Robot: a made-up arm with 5 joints.
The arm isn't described. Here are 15 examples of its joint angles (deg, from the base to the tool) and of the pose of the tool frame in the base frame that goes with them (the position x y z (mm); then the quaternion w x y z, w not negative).
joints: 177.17 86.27 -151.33 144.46 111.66
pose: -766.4 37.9 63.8 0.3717 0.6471 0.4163 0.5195
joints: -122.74 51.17 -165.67 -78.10 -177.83
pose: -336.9 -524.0 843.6 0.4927 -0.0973 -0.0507 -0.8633
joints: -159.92 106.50 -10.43 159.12 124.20
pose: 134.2 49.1 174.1 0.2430 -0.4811 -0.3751 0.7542
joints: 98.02 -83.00 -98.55 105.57 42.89
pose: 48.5 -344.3 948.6 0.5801 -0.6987 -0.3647 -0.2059
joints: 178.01 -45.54 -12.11 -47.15 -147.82
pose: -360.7 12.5 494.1 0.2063 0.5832 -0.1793 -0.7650
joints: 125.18 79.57 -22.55 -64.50 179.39
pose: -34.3 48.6 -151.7 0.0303 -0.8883 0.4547 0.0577
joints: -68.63 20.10 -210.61 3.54 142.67
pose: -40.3 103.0 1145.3 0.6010 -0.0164 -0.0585 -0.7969
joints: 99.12 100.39 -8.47 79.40 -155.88
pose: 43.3 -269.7 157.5 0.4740 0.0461 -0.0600 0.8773
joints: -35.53 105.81 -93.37 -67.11 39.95
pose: 341.6 -243.9 -363.7 0.0177 -0.7025 0.5437 -0.4589
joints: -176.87 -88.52 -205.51 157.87 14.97
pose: 733.3 40.1 173.4 0.9162 -0.0385 -0.3713 0.1459
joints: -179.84 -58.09 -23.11 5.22 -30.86
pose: -368.8 -1.0 610.0 0.5936 0.2107 -0.7594 -0.1629
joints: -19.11 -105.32 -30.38 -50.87 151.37
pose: -139.3 48.3 792.0 0.9130 0.0048 -0.0571 -0.4040
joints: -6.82 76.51 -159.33 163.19 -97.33
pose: 771.7 -92.3 282.0 0.5090 -0.5378 -0.5426 0.3966
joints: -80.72 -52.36 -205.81 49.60 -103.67
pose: -136.5 835.4 588.8 0.9684 -0.2418 -0.0491 -0.0371
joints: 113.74 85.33 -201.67 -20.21 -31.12
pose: -301.7 685.9 701.9 0.6132 -0.1117 -0.3529 -0.6978
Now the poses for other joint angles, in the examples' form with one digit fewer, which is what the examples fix.
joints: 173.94 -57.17 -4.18 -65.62 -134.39
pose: -278 30 500 0.303 0.402 -0.195 -0.842
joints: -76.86 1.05 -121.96 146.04 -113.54
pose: 106 -456 878 0.217 -0.926 -0.307 -0.020
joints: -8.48 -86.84 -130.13 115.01 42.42
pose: -644 96 801 0.227 -0.568 0.271 -0.743
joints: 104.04 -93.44 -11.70 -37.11 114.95
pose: -29 116 696 0.892 -0.322 0.031 0.316
